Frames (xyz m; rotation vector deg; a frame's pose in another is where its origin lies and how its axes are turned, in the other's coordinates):
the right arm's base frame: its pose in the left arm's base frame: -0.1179 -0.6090 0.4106 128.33 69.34 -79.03
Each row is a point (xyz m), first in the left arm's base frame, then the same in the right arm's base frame.
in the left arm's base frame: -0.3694 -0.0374 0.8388
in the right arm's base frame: -0.1093 -0.6343 -0.3988
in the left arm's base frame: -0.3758 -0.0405 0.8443
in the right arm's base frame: -0.1168 -0.6383 -0.3959
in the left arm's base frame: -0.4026 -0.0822 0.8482
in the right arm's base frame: -0.1473 -0.6332 -0.3570
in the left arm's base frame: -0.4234 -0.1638 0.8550
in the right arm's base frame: -0.1998 -0.5992 -0.3002
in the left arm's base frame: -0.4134 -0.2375 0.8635
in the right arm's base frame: -0.2431 -0.5472 -0.2681
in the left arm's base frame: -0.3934 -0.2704 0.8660
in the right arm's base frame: -0.2581 -0.5121 -0.2628
